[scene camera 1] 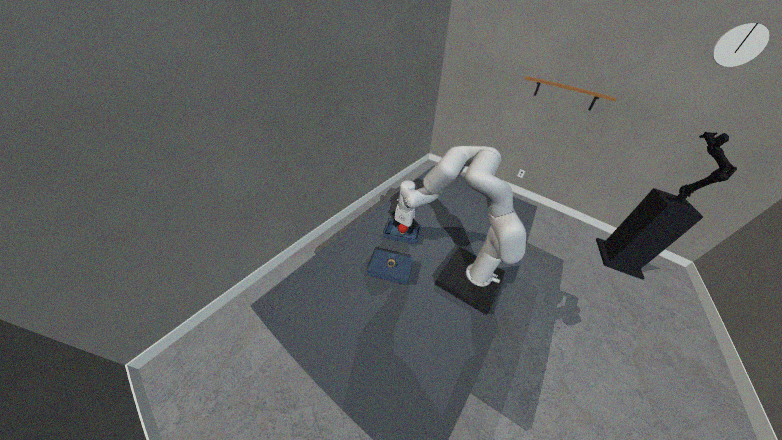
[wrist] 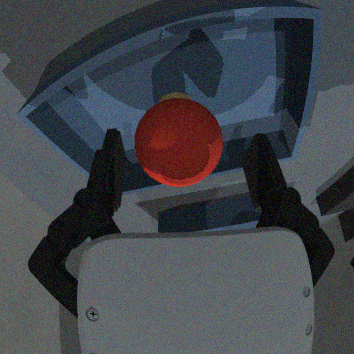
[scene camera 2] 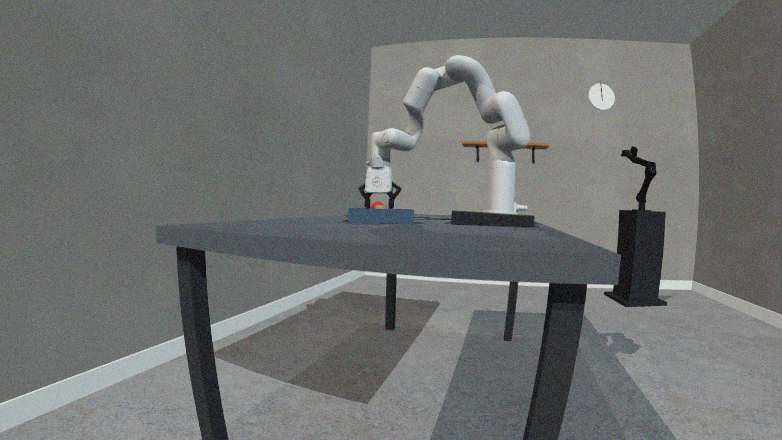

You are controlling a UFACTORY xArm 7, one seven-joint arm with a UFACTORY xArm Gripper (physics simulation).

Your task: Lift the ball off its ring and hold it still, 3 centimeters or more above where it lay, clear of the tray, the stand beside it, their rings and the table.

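Seen in the pictures: gripper, between the fingertips: [scene camera 1: 403,229] [wrist: 187,143]; arm's base, origin of its link: [scene camera 1: 478,275] [scene camera 2: 500,214].
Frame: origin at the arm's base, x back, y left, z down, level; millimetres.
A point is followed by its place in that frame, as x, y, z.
Observation:
The red ball [scene camera 1: 403,228] @(-438, -90, -22) [scene camera 2: 376,204] @(-450, -88, -21) [wrist: 178,142] @(-447, -127, -24) sits in the blue tray [scene camera 1: 400,239] @(-431, -44, 19) [wrist: 316,55] @(-365, -163, 5). A bit of its tan ring [wrist: 175,95] @(-446, -133, 5) shows behind it in the wrist view; the rest is hidden. My gripper [scene camera 1: 403,224] @(-442, -102, -2) [scene camera 2: 379,205] @(-442, -102, -2) [wrist: 187,143] @(-442, -102, -2) is open and points down, one finger on each side of the ball, with a gap on both sides in the wrist view. The blue stand [scene camera 1: 382,271] @(-408, 199, -8) [scene camera 2: 381,216] @(-378, 205, 13) [wrist: 215,216] @(-406, 78, 9) bears a golden ring [scene camera 1: 387,263] @(-406, 155, -18). In scene camera 2 the stand hides the tray and the ball's lower part.
The arm's black base plate [scene camera 1: 458,287] @(-72, 114, -6) [scene camera 2: 492,219] @(-49, 144, 13) is on the grey table [scene camera 1: 317,306] @(-574, 468, 33) [scene camera 2: 328,251] @(-368, 704, 49), to the right of the stand. A wall runs behind the tray. A black pedestal [scene camera 1: 650,232] [scene camera 2: 639,251] with a small black arm stands far off to the right.

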